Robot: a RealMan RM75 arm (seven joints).
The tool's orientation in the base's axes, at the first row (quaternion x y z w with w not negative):
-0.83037 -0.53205 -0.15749 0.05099
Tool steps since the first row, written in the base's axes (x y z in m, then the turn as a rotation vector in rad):
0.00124 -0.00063 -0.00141 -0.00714 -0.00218 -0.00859
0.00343 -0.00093 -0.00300 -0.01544 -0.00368 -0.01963
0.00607 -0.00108 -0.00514 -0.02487 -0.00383 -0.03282
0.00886 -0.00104 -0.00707 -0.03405 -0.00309 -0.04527
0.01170 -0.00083 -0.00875 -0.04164 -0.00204 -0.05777
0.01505 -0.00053 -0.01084 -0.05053 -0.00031 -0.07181
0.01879 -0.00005 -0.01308 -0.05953 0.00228 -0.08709
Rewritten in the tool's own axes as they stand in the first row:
-0.00052 0.00127 0.00143 -0.00735 -0.00620 0.00609
-0.00044 0.00324 0.00331 -0.01532 -0.01394 0.01443
-0.00023 0.00550 0.00584 -0.02324 -0.02345 0.02490
0.00027 0.00783 0.00826 -0.03006 -0.03306 0.03495
0.00101 0.01016 0.01049 -0.03601 -0.04138 0.04546
0.00190 0.01287 0.01323 -0.04236 -0.05128 0.05732
0.00305 0.01584 0.01625 -0.04840 -0.06175 0.07055

